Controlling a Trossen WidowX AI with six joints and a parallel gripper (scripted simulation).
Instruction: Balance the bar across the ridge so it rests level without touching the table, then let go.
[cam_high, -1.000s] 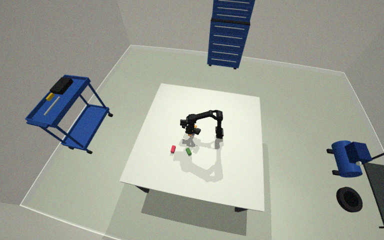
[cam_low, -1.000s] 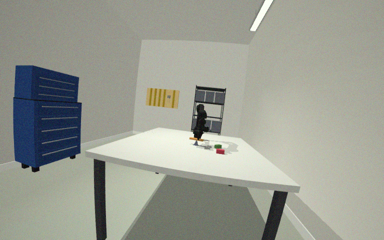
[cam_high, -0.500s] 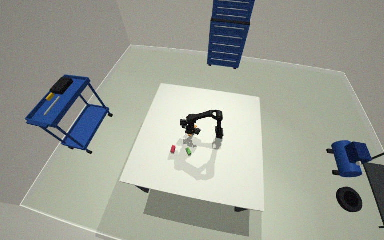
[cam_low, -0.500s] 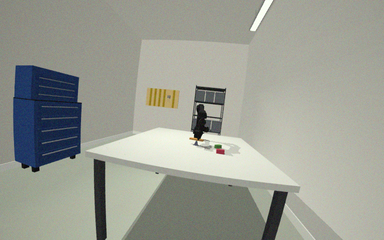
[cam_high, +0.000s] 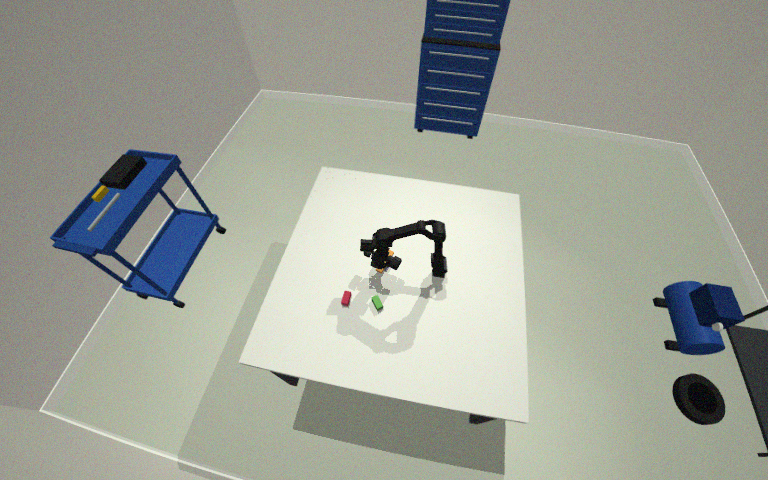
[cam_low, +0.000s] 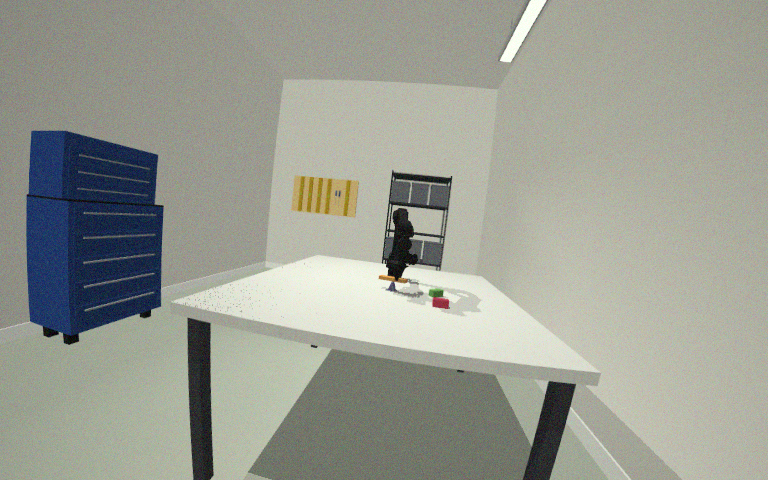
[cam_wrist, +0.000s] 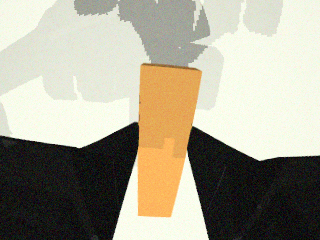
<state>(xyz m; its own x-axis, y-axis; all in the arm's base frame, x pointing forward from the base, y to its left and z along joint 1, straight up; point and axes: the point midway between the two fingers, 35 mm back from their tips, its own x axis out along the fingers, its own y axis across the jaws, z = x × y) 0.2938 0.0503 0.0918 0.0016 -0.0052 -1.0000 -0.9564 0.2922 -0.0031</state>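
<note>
Right now the orange bar is 10 mm behind my gripper tip and 30 mm to the right of it. The rest, counted from my gripper tip: red block: 140 mm ahead, 200 mm to the left, 40 mm below; then green block: 10 mm behind, 190 mm to the left, 40 mm below.
</note>
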